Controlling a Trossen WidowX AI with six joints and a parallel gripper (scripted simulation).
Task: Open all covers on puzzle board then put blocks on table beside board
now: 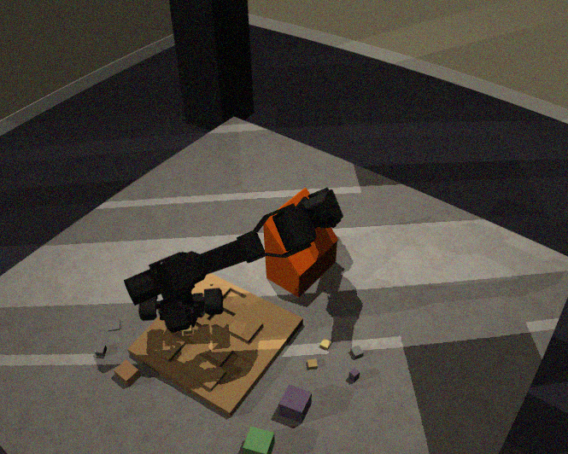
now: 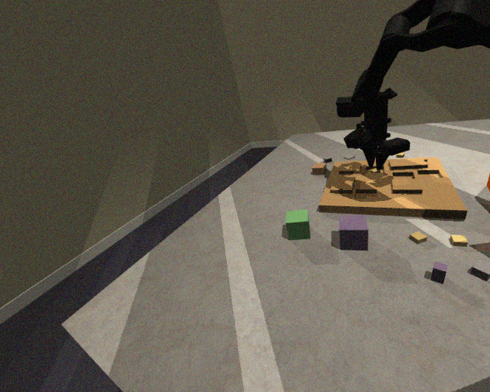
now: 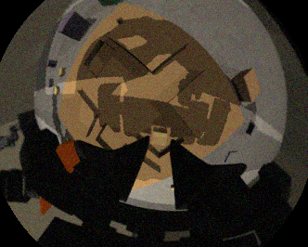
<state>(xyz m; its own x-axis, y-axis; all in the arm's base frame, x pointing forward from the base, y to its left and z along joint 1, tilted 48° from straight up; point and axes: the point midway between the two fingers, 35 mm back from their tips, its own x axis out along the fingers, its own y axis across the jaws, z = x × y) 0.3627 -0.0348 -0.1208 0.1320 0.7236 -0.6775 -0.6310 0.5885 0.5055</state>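
Now: gripper tip 5 cm to the right of the tan puzzle board and 1 cm past it. From my gripper tip the other things lie so: brown cube (17 cm ahead, 4 cm to the right, 1 cm below); green cube (31 cm to the left, 15 cm ahead); purple cube (32 cm to the left, 4 cm ahead).
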